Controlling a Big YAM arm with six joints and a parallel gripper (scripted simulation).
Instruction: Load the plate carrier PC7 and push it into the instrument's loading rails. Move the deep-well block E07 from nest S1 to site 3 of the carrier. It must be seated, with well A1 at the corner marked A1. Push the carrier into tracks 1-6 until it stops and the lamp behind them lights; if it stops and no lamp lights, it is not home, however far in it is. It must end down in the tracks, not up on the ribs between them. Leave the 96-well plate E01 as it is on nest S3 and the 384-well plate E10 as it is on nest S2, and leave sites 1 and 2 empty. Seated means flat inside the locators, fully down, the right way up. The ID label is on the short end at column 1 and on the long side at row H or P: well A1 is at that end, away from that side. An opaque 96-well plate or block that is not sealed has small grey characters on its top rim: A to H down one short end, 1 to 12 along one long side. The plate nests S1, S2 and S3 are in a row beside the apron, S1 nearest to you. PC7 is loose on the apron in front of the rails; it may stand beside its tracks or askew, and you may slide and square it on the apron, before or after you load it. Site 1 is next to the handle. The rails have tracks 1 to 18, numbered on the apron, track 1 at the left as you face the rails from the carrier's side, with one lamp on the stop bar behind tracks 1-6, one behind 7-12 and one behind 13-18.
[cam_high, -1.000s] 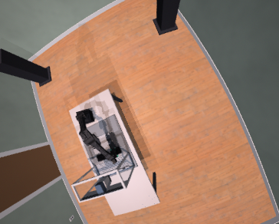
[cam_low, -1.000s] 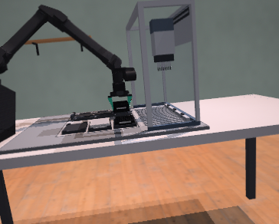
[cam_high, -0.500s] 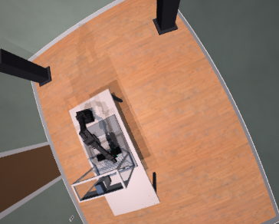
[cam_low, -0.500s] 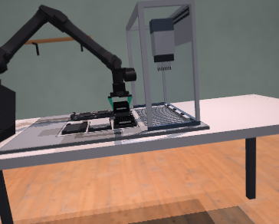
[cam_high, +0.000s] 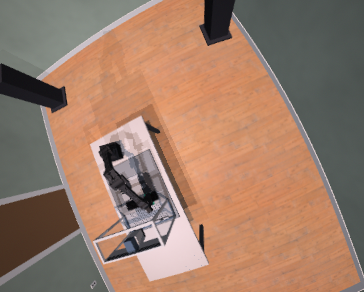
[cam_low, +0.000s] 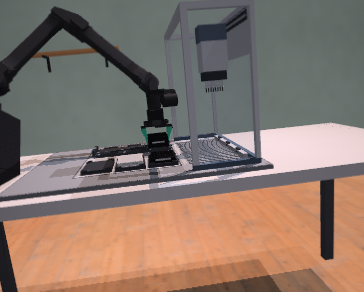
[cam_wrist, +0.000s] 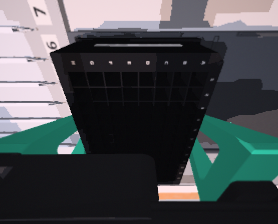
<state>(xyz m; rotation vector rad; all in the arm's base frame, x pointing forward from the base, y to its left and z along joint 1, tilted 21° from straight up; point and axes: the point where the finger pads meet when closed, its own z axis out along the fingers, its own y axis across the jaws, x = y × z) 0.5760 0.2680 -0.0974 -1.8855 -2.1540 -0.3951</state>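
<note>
The black deep-well block E07 lies 10 mm above my hand. Also, from my hand: dark carrier PC7: 100 mm behind, 10 mm to the right, 10 mm below.
</note>
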